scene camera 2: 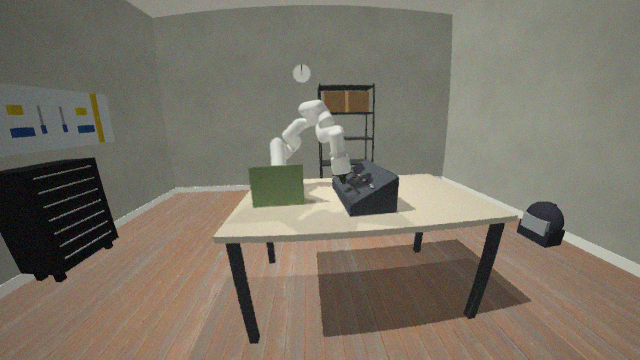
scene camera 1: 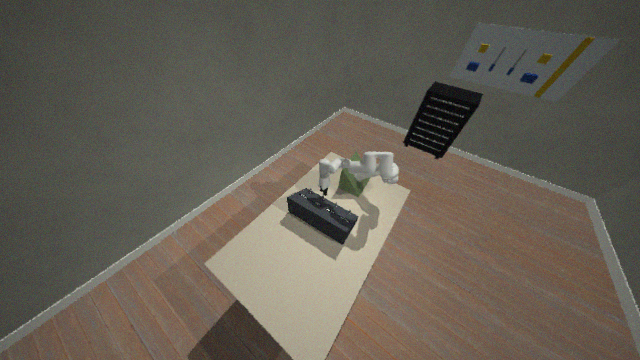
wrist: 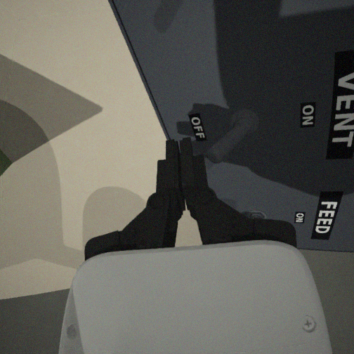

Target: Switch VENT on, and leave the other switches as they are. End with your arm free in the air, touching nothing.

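Seen in the pictures: gripper, fingertip midpoint: [scene camera 2: 343, 183] [scene camera 1: 325, 194]; arm's base at its link origin: [scene camera 2: 279, 180] [scene camera 1: 358, 174].
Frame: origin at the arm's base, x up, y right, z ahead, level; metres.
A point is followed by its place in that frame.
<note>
The dark switch box [scene camera 1: 320, 217] @[x 0.065, y 0.031, z 0.601 m] [scene camera 2: 377, 197] @[x -0.028, y 0.325, z 0.490 m] [wrist: 185, 65] has a sloped panel. In the wrist view the VENT switch lever [wrist: 229, 138] leans toward its OFF label [wrist: 198, 127], away from its ON label [wrist: 307, 115]. The VENT label [wrist: 343, 107] lies beyond. My gripper [scene camera 1: 324, 192] @[x -0.003, y 0.129, z 0.366 m] [scene camera 2: 342, 179] @[x -0.003, y 0.129, z 0.366 m] [wrist: 181, 153] is shut and empty, low at the panel's edge on the OFF side, beside the lever's tip; whether it touches anything I cannot tell. The FEED switch [wrist: 256, 215] is mostly hidden behind a finger; its label [wrist: 327, 216] shows.
A green block [scene camera 1: 352, 182] @[x 0.004, y 0.002, z 0.122 m] [scene camera 2: 276, 186] @[x -0.002, y 0.115, z -0.007 m] stands on the table [scene camera 1: 295, 280] @[x -0.120, y -0.028, z 0.973 m] [scene camera 2: 425, 200] @[x -0.120, y 0.208, z 0.851 m] near the arm's base. A black drawer cabinet [scene camera 1: 442, 120] [scene camera 2: 25, 215] and a shelf rack [scene camera 2: 373, 125] stand away from the table. A dark rounded object [scene camera 2: 542, 220] lies on the floor at right.
</note>
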